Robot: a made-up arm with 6 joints. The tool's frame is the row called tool. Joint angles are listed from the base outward.
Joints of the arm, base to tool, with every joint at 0 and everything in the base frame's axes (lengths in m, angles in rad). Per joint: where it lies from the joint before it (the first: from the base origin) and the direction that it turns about. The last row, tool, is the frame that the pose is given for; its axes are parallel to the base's.
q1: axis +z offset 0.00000 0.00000 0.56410
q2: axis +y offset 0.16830 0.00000 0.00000
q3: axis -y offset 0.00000 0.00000 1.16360
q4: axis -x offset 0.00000 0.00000 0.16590
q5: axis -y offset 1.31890 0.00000 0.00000
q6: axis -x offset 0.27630 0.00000 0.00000
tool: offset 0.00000 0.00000 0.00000
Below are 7 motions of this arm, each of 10 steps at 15 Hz.
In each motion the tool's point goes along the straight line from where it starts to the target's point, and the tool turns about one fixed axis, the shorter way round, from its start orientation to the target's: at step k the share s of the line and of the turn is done. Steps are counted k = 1, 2, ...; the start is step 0. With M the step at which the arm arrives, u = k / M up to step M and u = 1 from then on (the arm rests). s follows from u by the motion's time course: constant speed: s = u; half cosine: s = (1 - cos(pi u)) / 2; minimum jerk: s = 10 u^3 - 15 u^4 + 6 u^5.
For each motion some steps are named. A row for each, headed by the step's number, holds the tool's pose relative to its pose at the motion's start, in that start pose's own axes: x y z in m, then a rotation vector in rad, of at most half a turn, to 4 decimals.
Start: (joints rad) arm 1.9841 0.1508 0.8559 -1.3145 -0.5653 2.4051
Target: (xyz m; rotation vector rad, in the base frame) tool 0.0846 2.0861 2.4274 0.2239 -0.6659 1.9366
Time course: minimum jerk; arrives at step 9
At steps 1, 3, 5, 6, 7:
1: -0.0047 0.0010 -0.0131 0.0092 0.0043 -0.0032
3: -0.0849 0.0186 -0.2384 0.1680 0.0786 -0.0573
5: -0.2439 0.0534 -0.6854 0.4830 0.2259 -0.1649
6: -0.3195 0.0699 -0.8976 0.6326 0.2958 -0.2159
7: -0.3734 0.0818 -1.0493 0.7394 0.3458 -0.2524

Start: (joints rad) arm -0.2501 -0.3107 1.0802 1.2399 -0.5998 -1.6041
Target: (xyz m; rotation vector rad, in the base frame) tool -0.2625 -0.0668 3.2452 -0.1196 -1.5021 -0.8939
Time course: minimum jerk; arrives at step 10
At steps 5, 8, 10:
5: -0.0279 0.0369 0.0980 -0.3040 -0.2059 0.0411
8: -0.0526 0.0695 0.1846 -0.5728 -0.3880 0.0773
10: -0.0558 0.0737 0.1960 -0.6080 -0.4119 0.0821

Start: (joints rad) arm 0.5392 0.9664 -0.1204 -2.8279 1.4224 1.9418
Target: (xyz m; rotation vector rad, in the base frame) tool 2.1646 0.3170 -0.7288 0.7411 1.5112 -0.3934
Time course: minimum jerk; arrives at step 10
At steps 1, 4, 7, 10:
1: 0.0032 0.0037 0.0080 0.0017 0.0001 0.0100
4: 0.1171 0.1370 0.2955 0.0628 0.0023 0.3719
7: 0.3087 0.3613 0.7790 0.1655 0.0060 0.9805
10: 0.3688 0.4317 0.9308 0.1977 0.0071 1.1716

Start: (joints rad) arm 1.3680 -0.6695 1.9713 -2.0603 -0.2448 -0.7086
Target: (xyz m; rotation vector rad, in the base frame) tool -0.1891 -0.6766 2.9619 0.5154 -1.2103 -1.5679
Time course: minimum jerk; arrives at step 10
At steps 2, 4, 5, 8, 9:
2: -0.0514 -0.0372 0.0685 0.0831 0.0085 -0.0008
4: -0.2818 -0.2038 0.3755 0.4554 0.0468 -0.0043
5: -0.4439 -0.3209 0.5914 0.7172 0.0737 -0.0068
8: -0.8363 -0.6047 1.1143 1.3514 0.1388 -0.0129
9: -0.8801 -0.6364 1.1727 1.4222 0.1461 -0.0136

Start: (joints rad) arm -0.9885 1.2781 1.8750 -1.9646 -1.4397 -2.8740
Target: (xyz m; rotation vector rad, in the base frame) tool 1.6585 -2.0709 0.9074 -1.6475 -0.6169 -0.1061
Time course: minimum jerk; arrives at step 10
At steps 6, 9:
6: -0.2915 0.5926 0.2843 0.3554 0.1863 0.0905
9: -0.4234 0.8608 0.4130 0.5162 0.2706 0.1315

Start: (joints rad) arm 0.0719 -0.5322 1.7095 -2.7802 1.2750 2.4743
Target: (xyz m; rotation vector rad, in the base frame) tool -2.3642 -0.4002 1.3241 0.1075 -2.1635 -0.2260
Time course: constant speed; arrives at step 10
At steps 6, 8, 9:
6: -0.9876 -0.3117 0.3348 -0.2231 -0.6725 0.2475
8: -1.3168 -0.4155 0.4464 -0.2974 -0.8967 0.3301
9: -1.4814 -0.4675 0.5022 -0.3346 -1.0088 0.3713

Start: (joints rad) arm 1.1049 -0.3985 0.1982 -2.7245 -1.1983 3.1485
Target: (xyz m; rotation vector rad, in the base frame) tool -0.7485 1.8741 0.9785 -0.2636 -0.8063 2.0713
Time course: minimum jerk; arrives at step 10
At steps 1, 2, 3, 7, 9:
1: -0.0104 0.0174 0.0002 0.0067 0.0076 0.0075
2: -0.0703 0.1180 0.0012 0.0453 0.0513 0.0508
3: -0.1979 0.3323 0.0034 0.1277 0.1443 0.1430
7: -1.0155 1.7055 0.0176 0.6551 0.7407 0.7339
9: -1.2030 2.0204 0.0208 0.7761 0.8775 0.8694

